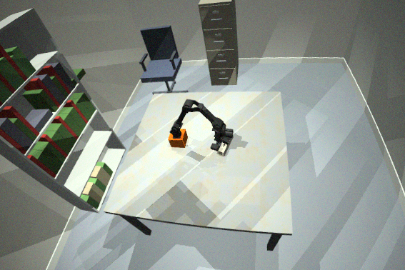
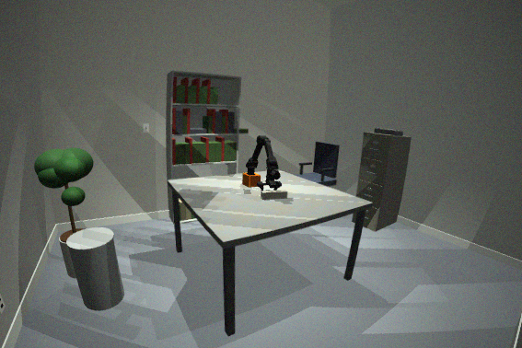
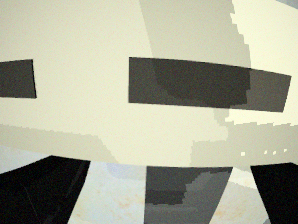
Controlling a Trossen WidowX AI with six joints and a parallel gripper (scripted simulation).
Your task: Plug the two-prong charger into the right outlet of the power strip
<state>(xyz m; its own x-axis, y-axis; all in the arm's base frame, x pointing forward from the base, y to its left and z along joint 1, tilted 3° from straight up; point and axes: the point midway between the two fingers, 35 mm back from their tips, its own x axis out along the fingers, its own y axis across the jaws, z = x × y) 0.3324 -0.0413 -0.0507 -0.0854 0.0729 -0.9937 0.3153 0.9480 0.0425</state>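
Now: gripper tip 20 mm short of the two-prong charger, 10 mm to the left of it and 10 mm below it.
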